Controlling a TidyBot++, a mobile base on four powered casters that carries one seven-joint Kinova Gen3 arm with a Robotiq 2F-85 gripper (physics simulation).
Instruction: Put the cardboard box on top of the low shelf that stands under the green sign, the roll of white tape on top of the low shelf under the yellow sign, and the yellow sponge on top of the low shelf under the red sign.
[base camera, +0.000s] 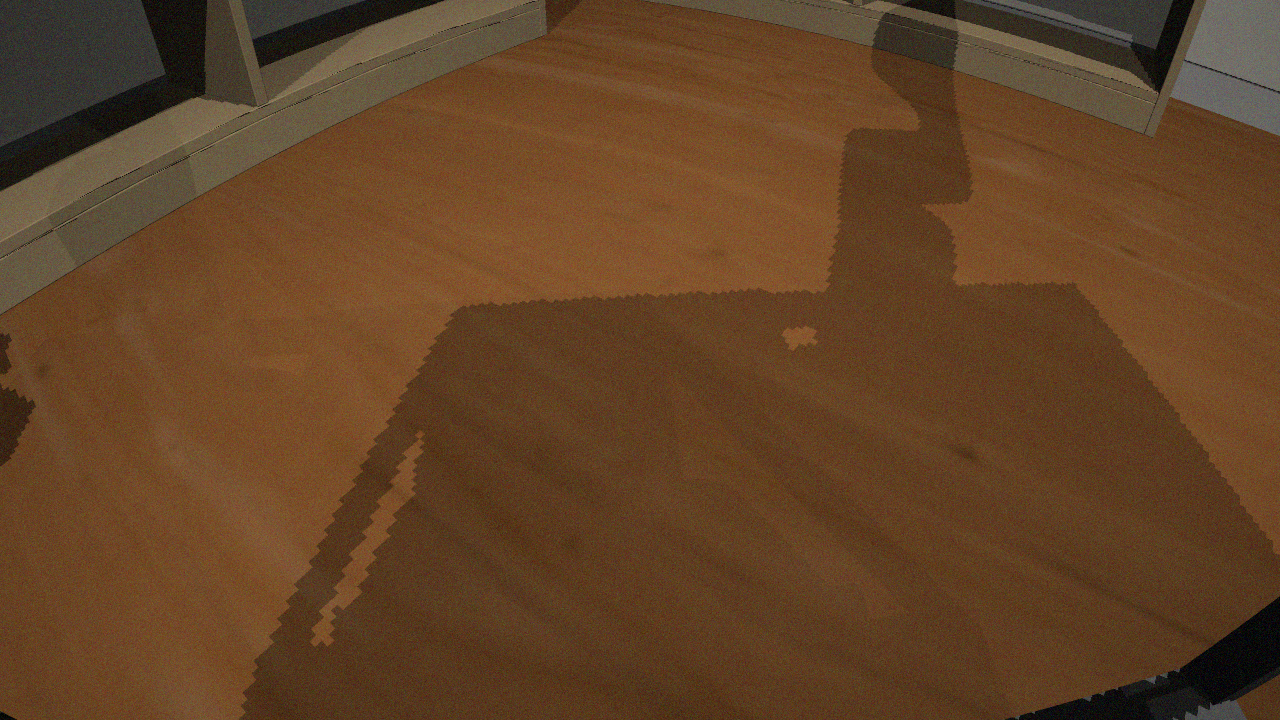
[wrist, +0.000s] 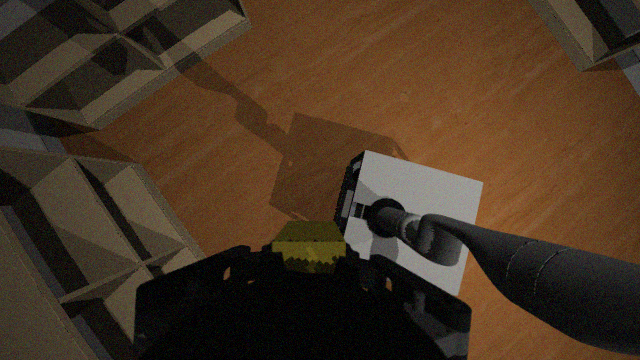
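Seen in the pictures: arm's base, origin of its link: (wrist: 387, 218).
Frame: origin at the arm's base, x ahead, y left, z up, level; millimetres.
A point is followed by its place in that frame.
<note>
My gripper (wrist: 311, 245) @(x 303, y 3, z 510 mm) is shut on the yellow sponge (wrist: 311, 248) @(x 306, y -16, z 570 mm), which shows between the fingertips at the lower middle of the wrist view, held above the floor. Pale wooden shelf units stand at the left of the wrist view, one at the upper left (wrist: 167, 70) @(x 1385, y -518, z -327 mm) and one at the lower left (wrist: 145, 267) @(x 949, y 481, z -65 mm). I cannot tell which sign each stands under. The cardboard box, the white tape and the signs do not show in either view.
The white base (wrist: 420, 175) @(x -103, y -206, z -14 mm) with the arm stands right of the sponge. Another wooden unit (wrist: 565, 37) @(x -1200, y -1571, z -354 mm) is at the upper right. In the base camera view, wooden units stand at the left (base camera: 237, 67) @(x 979, y 499, z -260 mm) and upper right (base camera: 1056, 102) @(x 1113, y -835, z -394 mm), with shadows on the floor (base camera: 626, 197) @(x 738, y -26, z -397 mm).
</note>
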